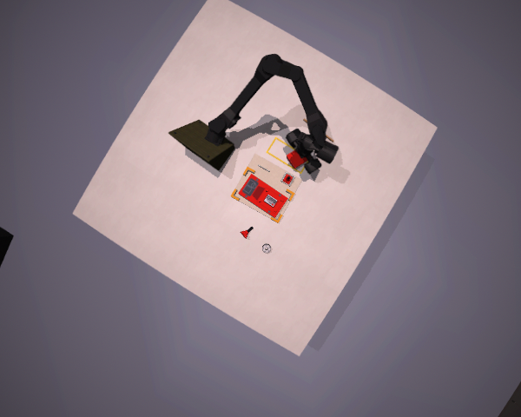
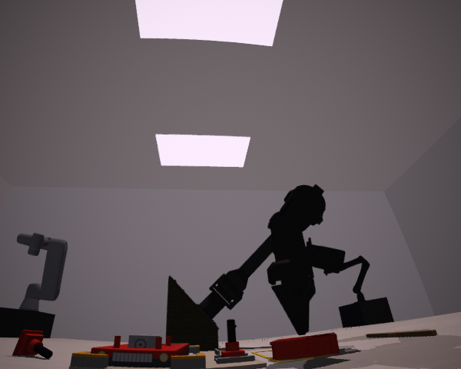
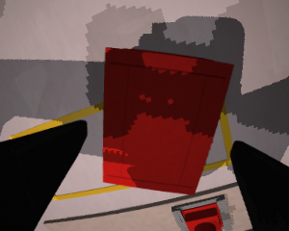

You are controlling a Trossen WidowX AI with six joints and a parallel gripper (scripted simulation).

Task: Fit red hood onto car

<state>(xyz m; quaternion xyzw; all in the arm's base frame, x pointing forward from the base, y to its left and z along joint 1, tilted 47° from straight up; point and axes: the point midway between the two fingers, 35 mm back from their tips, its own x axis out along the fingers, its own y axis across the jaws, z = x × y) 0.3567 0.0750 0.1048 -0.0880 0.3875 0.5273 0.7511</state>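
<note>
Now: gripper tip 20 mm above the red hood. Also, from my gripper tip: grey holder: 110 mm to the right; wooden stick: 20 mm ahead, 160 mm to the left, 30 mm below; grey engine block: 20 mm behind, 240 mm to the right, 10 mm below.
</note>
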